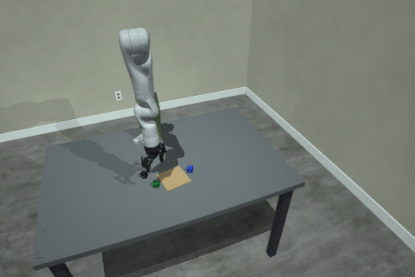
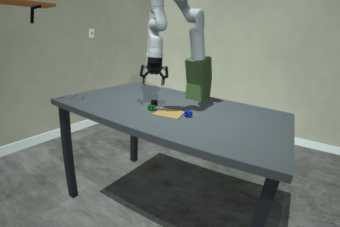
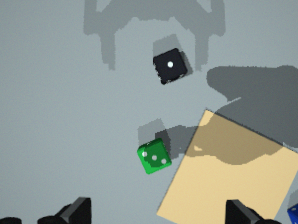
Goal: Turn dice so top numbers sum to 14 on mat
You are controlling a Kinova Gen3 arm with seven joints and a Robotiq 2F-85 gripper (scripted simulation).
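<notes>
Now: the green die 10 mm behind my hand, 10 mm to the right of it and 130 mm below it. The rest, counted from my hand: tan mat 30 mm behind, 90 mm to the left, 150 mm below; then black die 100 mm behind, 50 mm to the right, 130 mm below; then blue die 50 mm behind, 190 mm to the left, 130 mm below.
</notes>
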